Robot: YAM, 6 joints.
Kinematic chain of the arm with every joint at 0, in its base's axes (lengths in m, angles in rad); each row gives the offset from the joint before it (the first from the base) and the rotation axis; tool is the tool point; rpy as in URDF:
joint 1: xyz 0 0 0.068 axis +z
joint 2: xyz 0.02 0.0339 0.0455 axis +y
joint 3: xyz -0.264 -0.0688 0 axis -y
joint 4: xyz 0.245 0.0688 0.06 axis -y
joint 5: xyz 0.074 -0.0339 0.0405 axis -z
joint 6: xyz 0.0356 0 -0.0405 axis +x
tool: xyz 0 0 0 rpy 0 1.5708 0
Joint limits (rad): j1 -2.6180..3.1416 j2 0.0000..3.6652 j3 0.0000..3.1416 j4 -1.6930..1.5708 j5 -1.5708..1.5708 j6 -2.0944..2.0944
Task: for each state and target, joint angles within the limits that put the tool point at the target. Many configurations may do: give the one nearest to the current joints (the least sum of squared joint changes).
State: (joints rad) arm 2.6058 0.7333 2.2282 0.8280 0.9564 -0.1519
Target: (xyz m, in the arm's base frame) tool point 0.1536 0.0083 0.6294
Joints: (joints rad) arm 2.9905 0.7763 1.8985 0.8366 1.0757 -0.1519
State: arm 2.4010 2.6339 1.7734 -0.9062 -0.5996 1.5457
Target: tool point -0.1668 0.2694 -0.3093
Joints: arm 2.0713 3.4928 2.0488 -0.5370 -0.4998 1.5457
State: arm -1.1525 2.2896 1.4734 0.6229 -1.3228 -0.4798
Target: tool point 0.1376 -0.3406 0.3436
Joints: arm -1.2831 1.6518 1.2152 0.6444 -1.4418 -0.4798
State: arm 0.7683 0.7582 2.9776 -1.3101 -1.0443 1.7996
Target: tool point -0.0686 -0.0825 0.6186
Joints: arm 1.1494 1.0990 2.8010 -1.3252 -0.9451 1.7996
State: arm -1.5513 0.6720 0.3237 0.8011 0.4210 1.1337
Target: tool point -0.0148 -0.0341 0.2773
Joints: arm -1.5606 0.0000 0.0126 1.2351 0.4395 1.1337
